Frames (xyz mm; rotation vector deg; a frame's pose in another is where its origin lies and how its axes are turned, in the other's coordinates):
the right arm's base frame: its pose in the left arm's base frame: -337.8 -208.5 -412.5 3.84 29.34 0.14
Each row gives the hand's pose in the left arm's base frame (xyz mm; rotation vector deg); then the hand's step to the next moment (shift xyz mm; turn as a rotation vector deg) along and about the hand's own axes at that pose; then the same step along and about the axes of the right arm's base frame.
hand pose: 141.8 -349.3 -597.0 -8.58 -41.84 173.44
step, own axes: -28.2 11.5 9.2 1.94 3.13 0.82
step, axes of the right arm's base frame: 20.7 -14.9 19.0 -1.39 -3.15 -1.55
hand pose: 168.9 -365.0 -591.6 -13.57 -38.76 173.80
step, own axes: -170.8 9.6 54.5 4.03 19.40 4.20
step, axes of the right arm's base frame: 105.4 -34.5 141.2 -1.77 -19.45 -5.36
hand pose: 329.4 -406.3 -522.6 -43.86 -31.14 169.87
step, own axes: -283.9 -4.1 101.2 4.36 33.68 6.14
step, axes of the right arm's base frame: 68.5 -45.1 290.1 -0.72 -33.64 -7.66
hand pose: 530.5 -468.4 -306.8 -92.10 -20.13 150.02
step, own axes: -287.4 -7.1 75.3 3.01 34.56 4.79
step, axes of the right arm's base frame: -84.4 -32.0 283.1 0.71 -34.44 -6.33
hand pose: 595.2 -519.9 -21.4 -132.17 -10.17 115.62
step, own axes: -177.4 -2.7 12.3 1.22 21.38 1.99
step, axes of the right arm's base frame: -116.0 -10.6 134.4 0.83 -21.31 -2.82
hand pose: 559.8 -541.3 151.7 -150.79 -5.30 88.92
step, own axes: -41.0 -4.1 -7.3 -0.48 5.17 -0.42
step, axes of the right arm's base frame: -31.1 2.2 27.9 0.02 -5.19 0.49
